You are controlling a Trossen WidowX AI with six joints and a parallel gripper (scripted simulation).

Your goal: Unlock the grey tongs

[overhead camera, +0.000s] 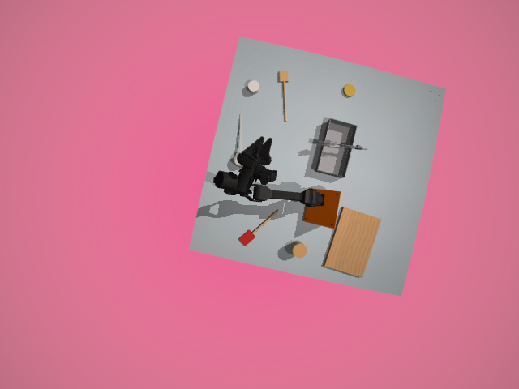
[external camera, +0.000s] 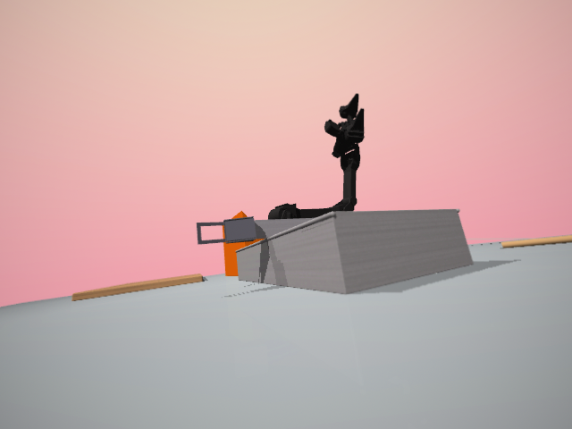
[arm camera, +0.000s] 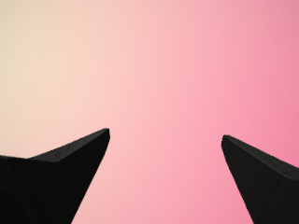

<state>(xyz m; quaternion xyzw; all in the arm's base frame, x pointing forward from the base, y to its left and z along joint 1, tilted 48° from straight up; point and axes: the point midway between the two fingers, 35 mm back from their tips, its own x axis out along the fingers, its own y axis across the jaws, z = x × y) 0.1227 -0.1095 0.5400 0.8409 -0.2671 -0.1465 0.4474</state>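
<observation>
The grey roasting tin is 11 cm ahead of my gripper tip, 40 cm to the right of it and 49 cm below it. From my gripper tip the other things lie so: red spatula (39 cm behind, 1 cm to the left, 51 cm below); white cylinder (42 cm ahead, 9 cm to the left, 50 cm below); yellow lock tab (11 cm ahead, 46 cm to the right, 45 cm below).
</observation>
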